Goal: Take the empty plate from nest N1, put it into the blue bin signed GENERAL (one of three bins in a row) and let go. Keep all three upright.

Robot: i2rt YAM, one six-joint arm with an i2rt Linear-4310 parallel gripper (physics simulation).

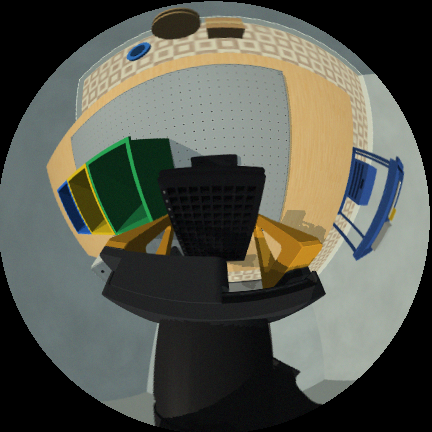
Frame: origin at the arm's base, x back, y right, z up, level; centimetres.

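Where they show: gripper, fingertip midpoint: (213, 217).
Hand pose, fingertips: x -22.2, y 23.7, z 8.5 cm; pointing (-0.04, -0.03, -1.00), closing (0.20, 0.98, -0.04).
After its pixels a point has its place.
My gripper (213, 217) @[x -22.2, y 23.7, z 8.5 cm] is shut on the black plate, with one orange finger at each side. The black plate (212, 200) @[x -24.9, y 24.2, z 10.1 cm] has a grid of square pockets that look empty, and it hides part of the board behind it. At the left stand three open bins in a row: the narrow blue bin (72, 210) @[x -28.2, y -26.0, z 0.3 cm] farthest left, the yellow bin (91, 202) @[x -26.7, y -12.8, z -2.1 cm] in the middle and the green bin (116, 192) @[x -26.0, y 0.3, z -2.6 cm] nearest the plate. The plate is to the right of all three, apart from the blue bin. The bins look upright. Their signs and the label of nest N1 are not readable.
A grey perforated board (235, 110) @[x -37.4, y 31.5, z -14.9 cm] lies on the wooden table (320, 120) @[x -36.7, y 60.8, z -16.2 cm]. A dark block (215, 160) @[x -24.7, y 23.9, z -13.7 cm] shows just beyond the plate, partly hidden by it. Beyond the table are a round brown top (176, 24) and a wooden box (225, 31); a blue frame (386, 207) stands at the right.
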